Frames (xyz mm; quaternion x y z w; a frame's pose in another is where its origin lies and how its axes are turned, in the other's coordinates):
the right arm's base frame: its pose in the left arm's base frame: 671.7 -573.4 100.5 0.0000 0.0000 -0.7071 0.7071
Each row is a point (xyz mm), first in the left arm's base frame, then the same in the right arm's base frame.
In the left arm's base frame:
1: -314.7 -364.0 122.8
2: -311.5 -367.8 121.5
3: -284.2 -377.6 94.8
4: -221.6 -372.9 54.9
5: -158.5 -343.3 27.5
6: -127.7 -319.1 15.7
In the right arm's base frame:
1: -209.4 -986.4 22.3
2: -205.6 -983.2 21.0
3: -195.8 -955.9 -5.7
4: -200.5 -893.3 -45.6
5: -230.1 -830.2 -73.0
6: -254.3 -799.4 -84.8

